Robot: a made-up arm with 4 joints. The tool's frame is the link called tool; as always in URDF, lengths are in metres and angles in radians. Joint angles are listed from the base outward.
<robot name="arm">
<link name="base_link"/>
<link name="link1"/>
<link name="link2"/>
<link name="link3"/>
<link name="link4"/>
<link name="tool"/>
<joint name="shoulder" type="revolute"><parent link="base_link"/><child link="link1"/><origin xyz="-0.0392 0.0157 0.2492"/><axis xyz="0 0 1"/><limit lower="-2.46" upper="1.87"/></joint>
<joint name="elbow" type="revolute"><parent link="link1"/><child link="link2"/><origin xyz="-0.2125 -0.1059 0.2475"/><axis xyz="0 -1 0"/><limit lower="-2.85" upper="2.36"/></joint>
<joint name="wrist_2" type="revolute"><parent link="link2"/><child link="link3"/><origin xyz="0.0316 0.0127 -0.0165"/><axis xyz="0 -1 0"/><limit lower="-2.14" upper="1.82"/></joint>
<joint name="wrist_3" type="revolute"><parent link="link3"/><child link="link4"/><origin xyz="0.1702 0.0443 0.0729"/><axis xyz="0 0 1"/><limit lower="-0.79" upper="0.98"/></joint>
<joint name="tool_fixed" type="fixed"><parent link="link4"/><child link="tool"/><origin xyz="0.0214 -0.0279 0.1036" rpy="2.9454 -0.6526 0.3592"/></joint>
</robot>
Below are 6 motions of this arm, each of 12 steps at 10 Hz.
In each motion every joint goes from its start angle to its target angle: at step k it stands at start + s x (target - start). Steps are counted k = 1, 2, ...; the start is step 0. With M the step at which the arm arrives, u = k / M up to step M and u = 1 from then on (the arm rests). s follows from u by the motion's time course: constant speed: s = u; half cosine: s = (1 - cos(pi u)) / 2; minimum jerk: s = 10 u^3 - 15 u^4 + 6 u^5.
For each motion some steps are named. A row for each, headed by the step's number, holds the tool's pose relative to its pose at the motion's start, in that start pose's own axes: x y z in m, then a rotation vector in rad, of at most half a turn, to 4 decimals.
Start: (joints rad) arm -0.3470 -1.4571 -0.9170 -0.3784
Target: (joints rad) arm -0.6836 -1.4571 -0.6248 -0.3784
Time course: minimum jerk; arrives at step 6
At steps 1, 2, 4, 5, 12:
1: -0.0002 -0.0023 -0.0022 0.0120 0.0103 0.0004
2: -0.0018 -0.0131 -0.0130 0.0711 0.0607 0.0042
4: -0.0121 -0.0391 -0.0501 0.2698 0.2225 0.0373
5: -0.0167 -0.0441 -0.0610 0.3299 0.2691 0.0535
12: -0.0177 -0.0449 -0.0632 0.3422 0.2784 0.0572

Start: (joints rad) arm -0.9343 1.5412 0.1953 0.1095
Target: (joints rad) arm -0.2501 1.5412 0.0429 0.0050
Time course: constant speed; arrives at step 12
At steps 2, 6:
2: -0.0243 0.0401 0.0094 0.0681 0.0081 0.0993
6: -0.0809 0.1095 0.0388 0.2116 0.0208 0.2913

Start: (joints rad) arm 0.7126 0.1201 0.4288 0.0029
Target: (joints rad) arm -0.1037 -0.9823 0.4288 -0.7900
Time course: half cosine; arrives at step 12
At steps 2, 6, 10, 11, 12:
2: -0.0033 -0.0048 0.0143 -0.0620 -0.0925 0.0626
6: -0.0597 -0.0200 0.0915 -0.4934 -0.6734 0.4877
10: -0.1543 -0.0410 0.1285 -0.9218 -1.2529 0.9173
11: -0.1659 -0.0456 0.1305 -0.9670 -1.3220 0.9650
12: -0.1699 -0.0473 0.1311 -0.9821 -1.3457 0.9811

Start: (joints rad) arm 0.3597 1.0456 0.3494 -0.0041
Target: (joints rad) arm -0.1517 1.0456 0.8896 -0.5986
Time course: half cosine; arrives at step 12
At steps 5, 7, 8, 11, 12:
5: 0.0086 -0.0677 -0.0604 -0.3264 0.1366 0.0721
7: 0.0063 -0.1259 -0.0921 -0.5241 0.2620 0.1175
8: 0.0026 -0.1552 -0.1034 -0.6060 0.3281 0.1369
11: -0.0096 -0.2137 -0.1182 -0.7439 0.4680 0.1713
12: -0.0108 -0.2180 -0.1190 -0.7528 0.4788 0.1736

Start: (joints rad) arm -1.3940 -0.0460 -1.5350 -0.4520
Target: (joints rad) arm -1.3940 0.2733 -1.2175 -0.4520
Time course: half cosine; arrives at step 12
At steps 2, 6, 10, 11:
2: -0.0019 0.0029 -0.0109 0.0031 0.0412 0.0106
6: -0.0251 0.0221 -0.0781 0.0234 0.3075 0.0794
10: -0.0658 0.0403 -0.1367 0.0437 0.5737 0.1481
11: -0.0715 0.0423 -0.1427 0.0461 0.6044 0.1560

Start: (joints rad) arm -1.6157 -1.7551 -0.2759 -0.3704
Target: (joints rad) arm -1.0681 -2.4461 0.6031 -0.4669
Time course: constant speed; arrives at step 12
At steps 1, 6, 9, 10, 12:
1: -0.0015 0.0082 -0.0051 -0.0494 0.0165 0.0007
6: -0.0103 0.0441 -0.0370 -0.2926 0.1051 -0.0044
9: -0.0165 0.0607 -0.0606 -0.4350 0.1630 -0.0146
10: -0.0187 0.0652 -0.0691 -0.4819 0.1830 -0.0193
12: -0.0234 0.0728 -0.0867 -0.5746 0.2240 -0.0305

